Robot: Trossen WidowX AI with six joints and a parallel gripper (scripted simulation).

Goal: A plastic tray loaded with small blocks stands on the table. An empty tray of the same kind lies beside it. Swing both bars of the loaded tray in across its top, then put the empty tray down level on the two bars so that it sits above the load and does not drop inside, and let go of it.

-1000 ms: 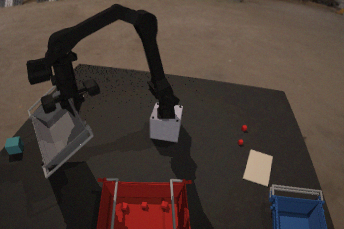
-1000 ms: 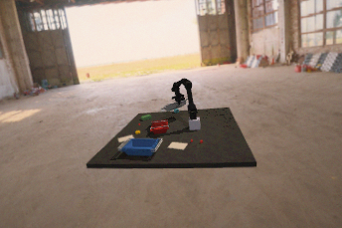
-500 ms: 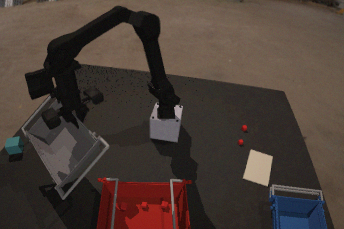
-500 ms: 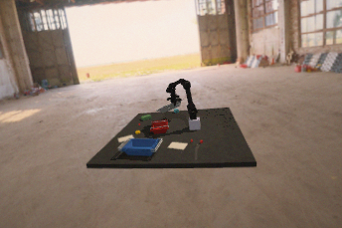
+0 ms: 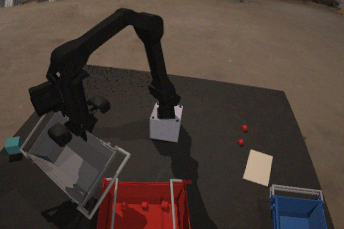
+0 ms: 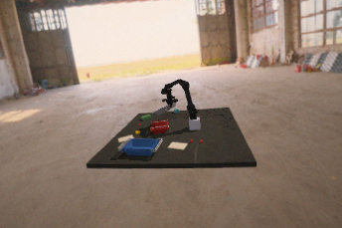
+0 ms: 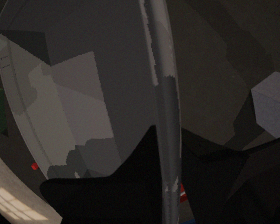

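Now: the grey tray 60 mm ahead of my gripper tip and 40 mm to the right of it. The rest, counted from my gripper tip: yellow object (390 mm ahead, 190 mm to the left, 180 mm below); then green block (340 mm ahead, 260 mm to the right, 170 mm below); then teal cube (70 mm behind, 380 mm to the right, 160 mm below).
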